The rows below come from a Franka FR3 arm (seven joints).
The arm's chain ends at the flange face. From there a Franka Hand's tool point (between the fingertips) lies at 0.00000 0.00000 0.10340 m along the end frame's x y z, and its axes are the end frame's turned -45 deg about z.
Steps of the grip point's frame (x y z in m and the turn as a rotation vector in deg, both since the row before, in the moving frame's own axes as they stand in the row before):
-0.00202 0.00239 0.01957 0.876 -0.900 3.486
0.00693 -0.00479 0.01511 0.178 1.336 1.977
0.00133 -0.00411 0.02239 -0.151 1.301 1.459
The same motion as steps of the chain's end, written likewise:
0.00253 0.00316 0.01959 -0.017 -1.256 3.486
0.00000 -0.00638 0.01514 1.071 0.819 1.977
-0.00384 -0.00240 0.02242 0.813 1.027 1.459

